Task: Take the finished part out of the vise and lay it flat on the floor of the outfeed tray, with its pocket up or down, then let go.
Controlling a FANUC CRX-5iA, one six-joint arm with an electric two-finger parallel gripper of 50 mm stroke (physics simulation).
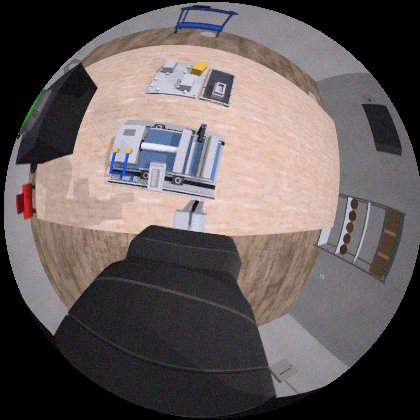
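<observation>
The outfeed tray, dark-floored with a light rim, lies at the upper middle. A light grey part with a rectangular pocket facing up rests flat on its floor, apart from the tray's walls. The vise, grey and blue with a dark upright handle, stands at the centre; I cannot make out a part between its jaws. My gripper is shut with nothing seen between its fingers, on the near side of the vise and apart from it. The dark arm housing hides what lies below the fingers.
Left of the tray, a grey plate carries grey blocks and a yellow block. Blue hoses stand at the vise's left end. A black box-like screen stands at the left. A blue cart and a shelf rack stand beyond the table.
</observation>
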